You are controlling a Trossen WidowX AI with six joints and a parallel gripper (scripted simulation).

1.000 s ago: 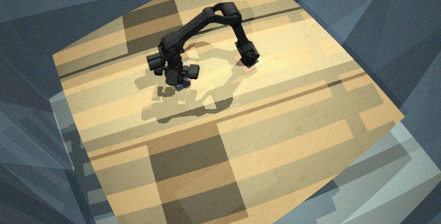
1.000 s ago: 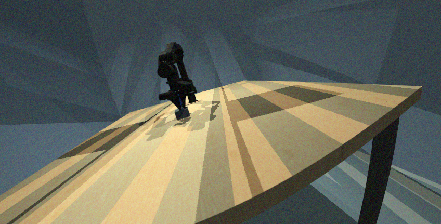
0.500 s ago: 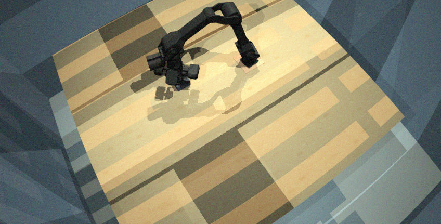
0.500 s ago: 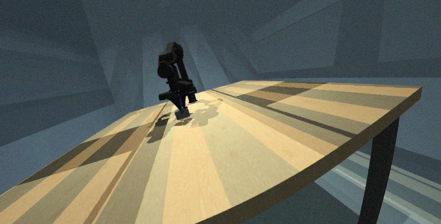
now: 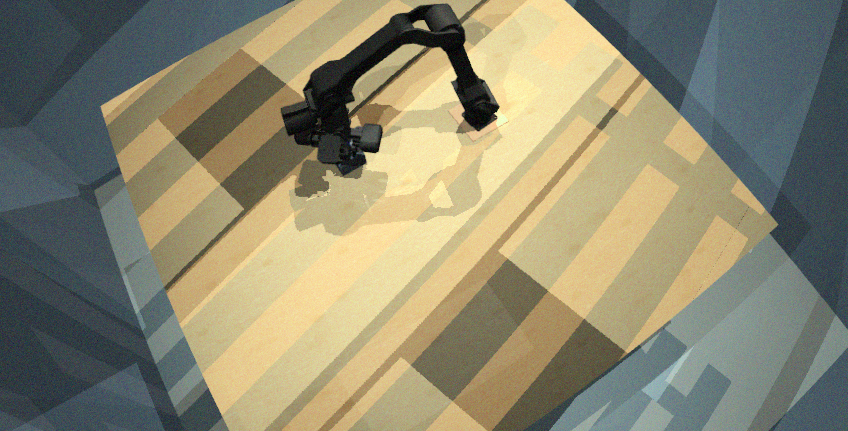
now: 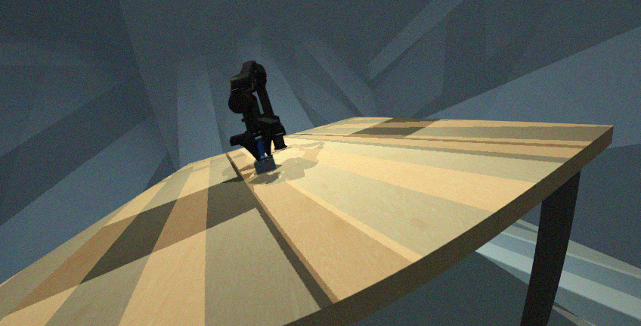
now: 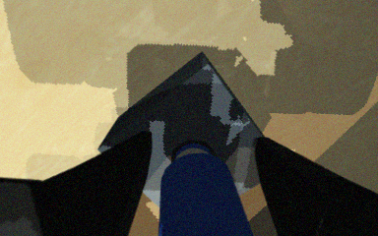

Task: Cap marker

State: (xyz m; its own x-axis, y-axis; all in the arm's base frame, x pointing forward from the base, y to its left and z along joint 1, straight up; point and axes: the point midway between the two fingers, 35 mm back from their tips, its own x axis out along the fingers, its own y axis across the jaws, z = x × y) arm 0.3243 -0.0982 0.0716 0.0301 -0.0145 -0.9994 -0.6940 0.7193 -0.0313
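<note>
Right now the holder block is 20 mm below my gripper tip and 10 mm behind it. Round my gripper tip: blue cap: 50 mm above, 10 mm behind.
</note>
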